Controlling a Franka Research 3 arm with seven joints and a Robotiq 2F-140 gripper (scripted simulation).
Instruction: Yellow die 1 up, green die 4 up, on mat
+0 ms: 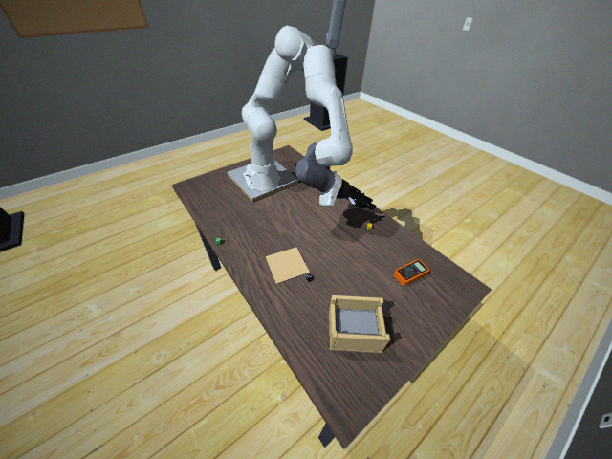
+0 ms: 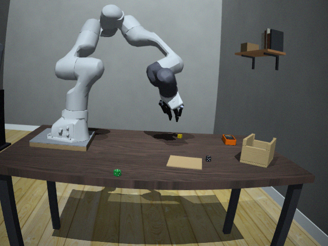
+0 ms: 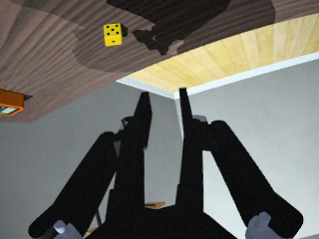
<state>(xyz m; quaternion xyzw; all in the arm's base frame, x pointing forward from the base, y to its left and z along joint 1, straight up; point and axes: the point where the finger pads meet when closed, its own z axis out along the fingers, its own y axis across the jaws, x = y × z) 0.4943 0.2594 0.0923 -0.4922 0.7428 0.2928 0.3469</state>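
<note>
Now: the yellow die 4 cm ahead of my hand and 11 cm below it. Round my hand: orange multimeter (33 cm ahead, 5 cm to the right, 10 cm below); then black die (12 cm ahead, 40 cm to the right, 11 cm below); then tan mat (1 cm ahead, 44 cm to the right, 12 cm below).
</note>
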